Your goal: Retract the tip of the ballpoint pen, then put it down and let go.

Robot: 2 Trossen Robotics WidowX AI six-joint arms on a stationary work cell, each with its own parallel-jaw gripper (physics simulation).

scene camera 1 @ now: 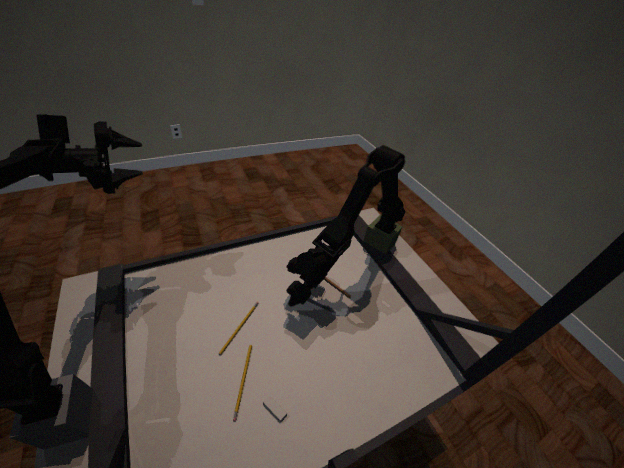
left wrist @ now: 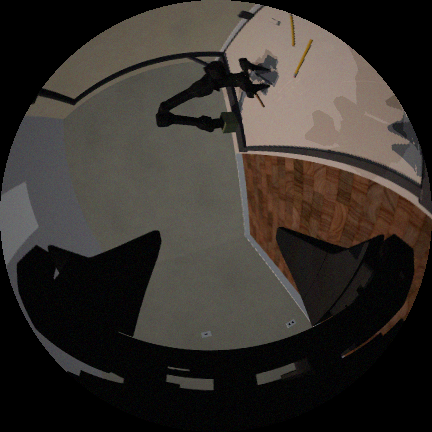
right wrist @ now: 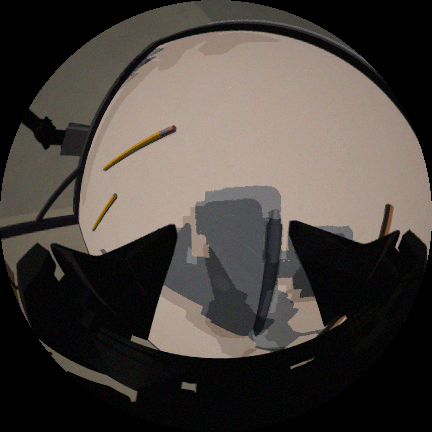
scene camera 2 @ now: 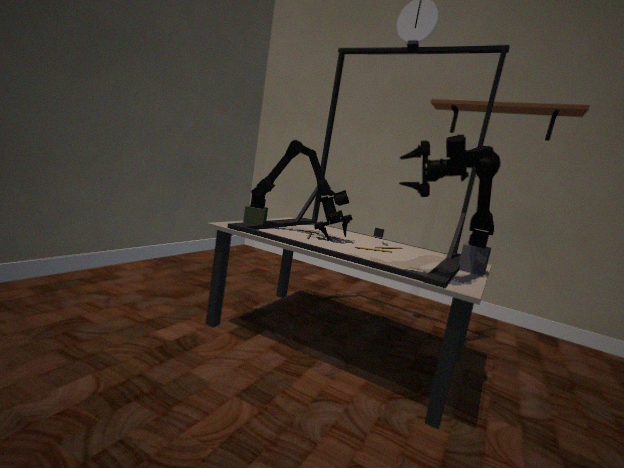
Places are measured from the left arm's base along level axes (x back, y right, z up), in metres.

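Pixels of known places: left gripper, fingertip midpoint: (scene camera 1: pixel 142 159) (left wrist: pixel 219 235) (scene camera 2: pixel 399 170); right gripper, fingertip midpoint: (scene camera 1: pixel 295 299) (left wrist: pixel 269 77) (right wrist: pixel 234 228) (scene camera 2: pixel 337 238); left arm's base, origin of the base link: (scene camera 1: pixel 43 403) (right wrist: pixel 63 137) (scene camera 2: pixel 477 246); right arm's base, origin of the base link: (scene camera 1: pixel 385 226) (left wrist: pixel 221 122) (scene camera 2: pixel 257 207).
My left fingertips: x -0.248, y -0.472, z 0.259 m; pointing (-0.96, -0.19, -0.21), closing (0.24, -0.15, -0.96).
Observation:
For each thing: its top centre in the pictures, then the offset to it from my left fingertips.
- ballpoint pen, middle of its top: (right wrist: pixel 264 297) (scene camera 1: pixel 314 301) dx -0.412, dy +0.334, dz -0.362 m
- brown stick, middle of its top: (right wrist: pixel 359 294) (scene camera 1: pixel 329 281) dx -0.493, dy +0.270, dz -0.367 m
- small L-shaped item, middle of its top: (scene camera 1: pixel 274 407) dx -0.209, dy +0.587, dz -0.362 m
The ballpoint pen (right wrist: pixel 270 270) is dark and slim. It lies on the table between the parted fingers in the right wrist view, with a clip near its pale upper end. Whether its tip is out is too small to tell. My right gripper (scene camera 1: pixel 294 280) (scene camera 2: pixel 336 236) (right wrist: pixel 234 228) is open, low over the table and pointing down around the pen, not gripping it. In scene camera 1 the pen is hard to tell from the shadows. My left gripper (scene camera 1: pixel 141 159) (scene camera 2: pixel 400 170) (left wrist: pixel 219 235) is open and empty, raised high and far from the pen.
Two yellow pencils (scene camera 1: pixel 238 328) (scene camera 1: pixel 242 382) lie to the left of and below the right gripper in scene camera 1. A brown stick (scene camera 1: pixel 338 287) (right wrist: pixel 388 220) lies at its right. A small L-shaped item (scene camera 1: pixel 274 411) lies nearer the front. Dark frame bars (scene camera 1: pixel 226 245) edge the table.

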